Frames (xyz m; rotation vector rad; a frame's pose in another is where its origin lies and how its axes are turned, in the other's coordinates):
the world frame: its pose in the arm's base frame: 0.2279 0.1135 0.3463 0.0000 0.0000 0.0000
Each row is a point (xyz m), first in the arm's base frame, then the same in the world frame.
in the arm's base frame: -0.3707 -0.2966 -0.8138
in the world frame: -0.5986 -0.4101 -1.1601
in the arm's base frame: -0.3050 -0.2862 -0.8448
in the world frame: -0.5329 -0.3997 -1.1911
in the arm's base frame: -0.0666 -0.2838 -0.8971
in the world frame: -0.2945 -0.3973 -1.2434
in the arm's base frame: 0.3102 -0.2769 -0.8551
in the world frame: 0.0823 -0.3904 -1.2014
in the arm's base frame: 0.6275 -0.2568 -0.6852
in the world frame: 0.3996 -0.3703 -1.0315
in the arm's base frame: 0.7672 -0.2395 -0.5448
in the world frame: 0.5393 -0.3530 -0.8911
